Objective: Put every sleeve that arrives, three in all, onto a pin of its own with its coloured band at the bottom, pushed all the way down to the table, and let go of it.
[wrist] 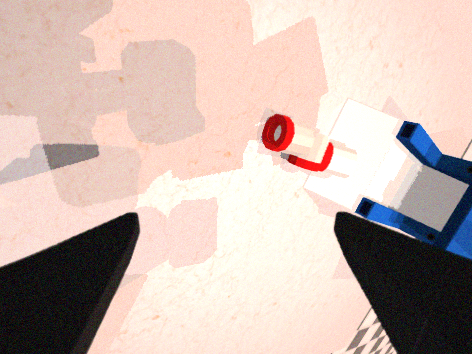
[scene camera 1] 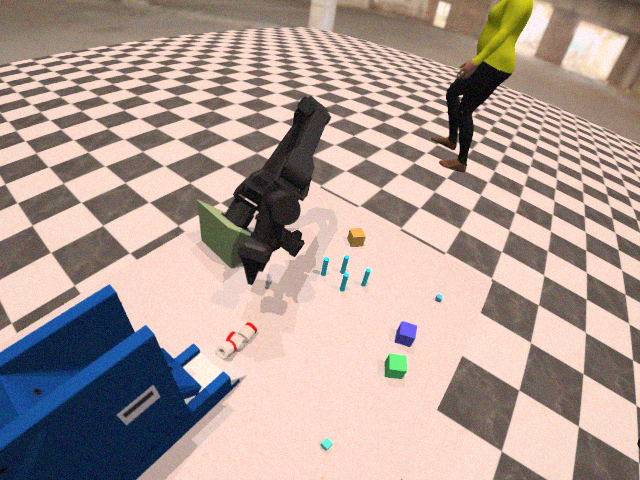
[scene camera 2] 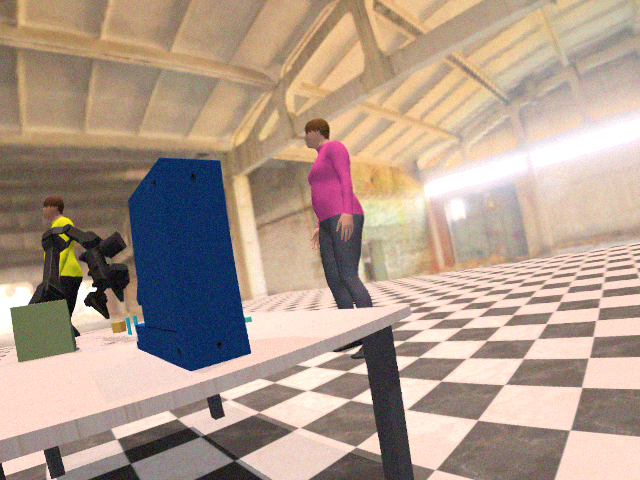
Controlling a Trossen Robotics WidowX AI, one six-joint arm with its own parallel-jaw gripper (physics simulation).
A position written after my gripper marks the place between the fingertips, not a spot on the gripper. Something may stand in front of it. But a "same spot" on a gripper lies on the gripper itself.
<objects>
My gripper shows in the wrist view [238,221], in scene camera 1 and in scene camera 2. The same spot on my gripper: [scene camera 1: 252,267] is [scene camera 2: 118,286].
</objects>
